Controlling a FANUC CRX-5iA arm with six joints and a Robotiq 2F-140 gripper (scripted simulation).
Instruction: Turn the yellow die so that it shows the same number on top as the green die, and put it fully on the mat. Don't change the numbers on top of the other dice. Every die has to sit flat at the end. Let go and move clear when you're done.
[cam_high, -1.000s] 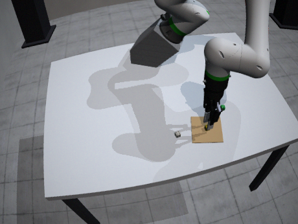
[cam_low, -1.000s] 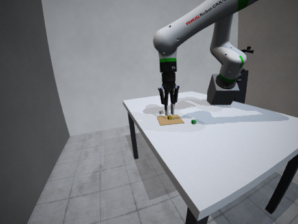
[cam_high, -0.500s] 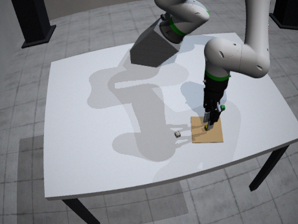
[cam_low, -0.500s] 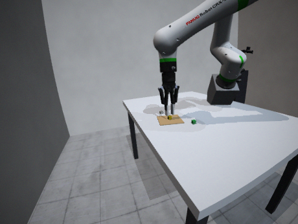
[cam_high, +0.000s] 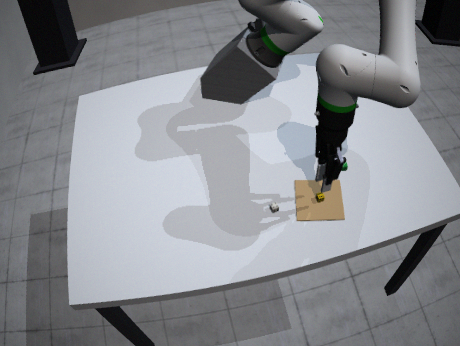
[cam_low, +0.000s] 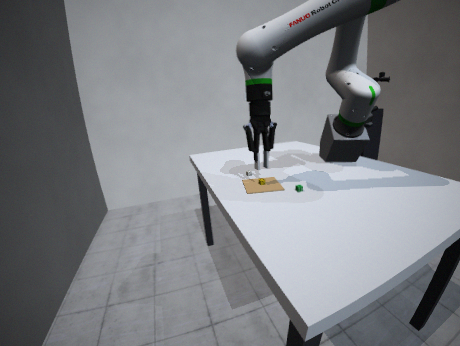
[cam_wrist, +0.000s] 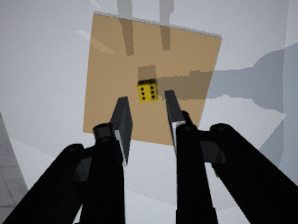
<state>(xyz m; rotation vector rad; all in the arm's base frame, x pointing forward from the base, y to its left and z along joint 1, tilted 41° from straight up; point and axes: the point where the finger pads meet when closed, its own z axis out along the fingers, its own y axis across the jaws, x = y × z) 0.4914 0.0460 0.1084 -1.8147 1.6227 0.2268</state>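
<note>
Right now the yellow die is 9 cm below my hand. Also, from my hand: white die 2 cm ahead, 13 cm to the right, 9 cm below; then green die 11 cm behind, 10 cm to the left, 9 cm below; then tan mat 10 cm below.
</note>
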